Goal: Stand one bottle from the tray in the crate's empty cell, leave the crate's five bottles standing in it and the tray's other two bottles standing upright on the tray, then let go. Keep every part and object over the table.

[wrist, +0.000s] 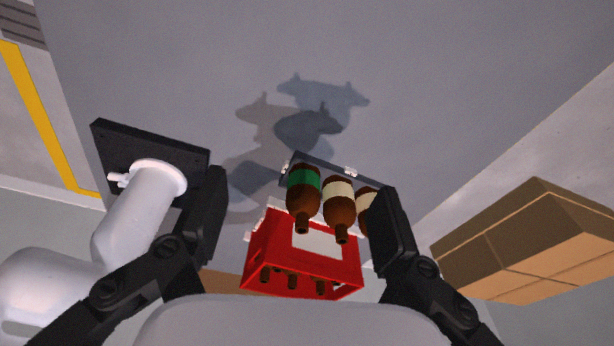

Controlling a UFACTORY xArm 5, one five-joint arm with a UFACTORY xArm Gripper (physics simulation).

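Pixels of known places: gripper, fingertip midpoint: (pixel 302 192); arm's base, link origin: (pixel 160 177).
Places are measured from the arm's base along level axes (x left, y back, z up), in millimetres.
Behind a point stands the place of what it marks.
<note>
Three brown bottles stand upright side by side on a dark tray (pixel 326 167) @(x 133, y -371, z -2 mm): a green-labelled bottle (pixel 303 200) @(x 115, y -327, z 87 mm), a cream-labelled bottle (pixel 339 206) @(x 101, y -406, z 75 mm) and another cream-labelled bottle (pixel 364 207) @(x 74, y -480, z 42 mm), partly hidden by the right finger. The red crate (pixel 280 245) @(x -46, y -309, z 101 mm), with a pale panel on its side, stands beyond the tray, lower in the view. Several bottle necks (pixel 292 281) @(x -192, y -369, z 125 mm) show inside it; its empty cell cannot be made out. My gripper (pixel 302 192) @(x 362, y -275, z 287 mm) is open with nothing between its fingers. The tray bottles and crate appear between and beyond the fingers, apart from them.
The white robot base (pixel 137 210) @(x 42, y -22, z 123 mm) stands on a black plate (pixel 150 142) @(x 108, y -1, z 1 mm) at the left. Cardboard boxes (pixel 525 245) are at the right, beyond the grey table's (pixel 425 60) @(x 383, y -464, z -24 mm) edge. A yellow line (pixel 37 120) marks the floor at the left. Arm shadows fall on the table behind the tray.
</note>
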